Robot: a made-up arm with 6 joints. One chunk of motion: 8 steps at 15 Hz.
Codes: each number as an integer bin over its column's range. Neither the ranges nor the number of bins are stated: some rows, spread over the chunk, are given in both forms.
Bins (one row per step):
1: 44 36 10 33 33 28
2: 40 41 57 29 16 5
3: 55 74 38 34 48 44
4: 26 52 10 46 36 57
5: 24 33 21 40 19 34
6: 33 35 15 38 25 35
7: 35 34 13 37 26 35
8: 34 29 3 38 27 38
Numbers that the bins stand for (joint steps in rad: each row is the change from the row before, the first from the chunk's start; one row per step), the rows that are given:
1: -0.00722 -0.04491 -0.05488 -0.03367 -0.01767 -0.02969
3: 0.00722 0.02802 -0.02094 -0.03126 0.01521 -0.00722
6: -0.02167 -0.04683 -0.04882 -0.02165 -0.03520 -0.01986
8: -0.02035 -0.05834 -0.06336 -0.02165 -0.03082 -0.01565
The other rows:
2: -0.01247 -0.03531 0.00209 -0.04328 -0.05493 -0.06198
4: -0.03086 -0.01420 -0.05488 -0.00241 -0.01109 0.01103
5: -0.03348 -0.05067 -0.04155 -0.01684 -0.04835 -0.02126
7: -0.01904 -0.04875 -0.05124 -0.02405 -0.03301 -0.01986

